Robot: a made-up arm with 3 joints.
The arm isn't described. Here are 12 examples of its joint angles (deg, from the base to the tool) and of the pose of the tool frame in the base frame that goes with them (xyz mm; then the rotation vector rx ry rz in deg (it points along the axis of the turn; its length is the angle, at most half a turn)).
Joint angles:
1: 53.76 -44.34 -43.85
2: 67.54 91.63 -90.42
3: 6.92 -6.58 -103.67
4: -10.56 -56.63 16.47
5: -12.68 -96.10 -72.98
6: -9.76 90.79 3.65
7: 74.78 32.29 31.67
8: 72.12 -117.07 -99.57
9: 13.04 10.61 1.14
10: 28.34 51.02 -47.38
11: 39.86 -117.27 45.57
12: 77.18 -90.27 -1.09
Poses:
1: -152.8 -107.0 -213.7 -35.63 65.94 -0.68
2: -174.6 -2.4 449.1 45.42 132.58 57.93
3: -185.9 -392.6 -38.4 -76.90 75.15 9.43
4: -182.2 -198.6 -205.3 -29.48 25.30 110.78
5: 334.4 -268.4 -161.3 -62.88 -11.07 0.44
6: 82.3 -181.5 569.4 -88.22 -122.63 -77.50
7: 8.9 233.8 411.2 87.65 25.56 44.12
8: -115.6 -464.5 79.0 -84.64 10.86 -109.93
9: -348.1 -62.9 204.3 26.50 77.40 89.64
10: -290.2 -47.1 335.3 22.90 116.60 66.17
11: 59.8 -250.4 -281.4 -66.56 20.94 71.04
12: -27.2 -214.6 -265.0 -51.34 48.09 -0.22
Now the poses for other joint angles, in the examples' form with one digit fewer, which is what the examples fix.
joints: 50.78 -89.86 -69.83
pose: 19 -418 -136 -72.3 32.3 -47.1
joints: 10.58 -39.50 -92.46
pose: -70 -374 -158 -71.0 51.2 -5.5
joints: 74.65 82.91 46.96
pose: 131 -137 578 142.2 -11.7 33.7
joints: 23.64 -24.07 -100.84
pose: -195 -335 -89 -69.4 72.3 -14.3
